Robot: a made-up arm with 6 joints. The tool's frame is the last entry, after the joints.
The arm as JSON. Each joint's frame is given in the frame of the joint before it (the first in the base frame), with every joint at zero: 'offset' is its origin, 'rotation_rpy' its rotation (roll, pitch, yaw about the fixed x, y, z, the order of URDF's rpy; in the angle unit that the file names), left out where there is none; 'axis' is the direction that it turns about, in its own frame. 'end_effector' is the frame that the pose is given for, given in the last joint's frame.
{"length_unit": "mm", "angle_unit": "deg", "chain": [
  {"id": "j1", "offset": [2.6, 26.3, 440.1], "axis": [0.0, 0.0, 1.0]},
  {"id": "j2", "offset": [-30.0, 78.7, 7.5], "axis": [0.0, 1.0, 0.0]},
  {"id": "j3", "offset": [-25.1, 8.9, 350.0], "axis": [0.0, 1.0, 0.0]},
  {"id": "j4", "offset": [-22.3, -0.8, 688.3], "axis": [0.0, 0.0, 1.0]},
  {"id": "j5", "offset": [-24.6, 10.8, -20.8], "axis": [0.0, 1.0, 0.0]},
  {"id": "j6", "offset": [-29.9, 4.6, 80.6], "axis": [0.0, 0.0, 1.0]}
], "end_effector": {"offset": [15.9, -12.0, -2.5], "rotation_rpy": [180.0, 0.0, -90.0]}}
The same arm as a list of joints. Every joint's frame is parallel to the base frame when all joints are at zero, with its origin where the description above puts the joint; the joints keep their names.
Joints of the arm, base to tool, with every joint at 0 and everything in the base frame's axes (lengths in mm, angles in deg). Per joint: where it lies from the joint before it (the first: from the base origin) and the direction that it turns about. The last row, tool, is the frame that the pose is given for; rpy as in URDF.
j1: offset 2.6 26.3 440.1 axis 0 0 1
j2: offset -30 78.7 7.5 axis 0 1 0
j3: offset -25.1 8.9 350 axis 0 1 0
j4: offset -22.3 -0.8 688.3 axis 0 0 1
j5: offset -24.6 10.8 -20.8 axis 0 1 0
j6: offset -29.9 4.6 80.6 axis 0 0 1
tool: offset 15.9 -12 -2.5 rpy 180 0 -90

